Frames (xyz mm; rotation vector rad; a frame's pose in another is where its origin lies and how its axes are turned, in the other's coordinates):
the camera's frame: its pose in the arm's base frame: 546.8 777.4 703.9 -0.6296 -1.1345 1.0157
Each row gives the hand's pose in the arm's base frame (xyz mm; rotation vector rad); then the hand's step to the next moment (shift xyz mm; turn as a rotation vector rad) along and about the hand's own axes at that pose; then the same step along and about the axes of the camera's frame.
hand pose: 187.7 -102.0 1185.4 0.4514 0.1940 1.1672
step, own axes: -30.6 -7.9 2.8 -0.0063 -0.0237 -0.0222
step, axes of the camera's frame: -29.9 -9.2 5.1 -0.0197 0.0193 -0.0182
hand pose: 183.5 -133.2 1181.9 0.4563 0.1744 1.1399
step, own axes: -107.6 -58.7 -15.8 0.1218 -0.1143 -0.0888
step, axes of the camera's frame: -123.2 -6.6 -6.6 0.0432 0.1019 -0.1534
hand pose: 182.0 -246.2 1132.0 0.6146 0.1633 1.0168
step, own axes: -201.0 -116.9 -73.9 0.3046 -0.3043 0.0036
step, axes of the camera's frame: -234.3 67.6 8.6 0.1043 0.0308 -0.4166
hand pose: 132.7 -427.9 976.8 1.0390 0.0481 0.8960
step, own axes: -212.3 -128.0 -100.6 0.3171 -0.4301 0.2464
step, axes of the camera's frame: -190.6 185.5 28.6 -0.0359 -0.1491 -0.5681
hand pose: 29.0 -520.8 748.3 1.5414 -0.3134 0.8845
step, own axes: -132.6 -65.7 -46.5 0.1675 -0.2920 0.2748
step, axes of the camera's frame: -50.6 146.3 9.2 -0.1381 -0.1311 -0.3906
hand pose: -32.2 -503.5 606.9 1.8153 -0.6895 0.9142
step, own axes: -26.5 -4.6 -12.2 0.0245 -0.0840 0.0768
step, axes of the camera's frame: 2.9 28.8 5.8 -0.0459 -0.0157 -0.1059
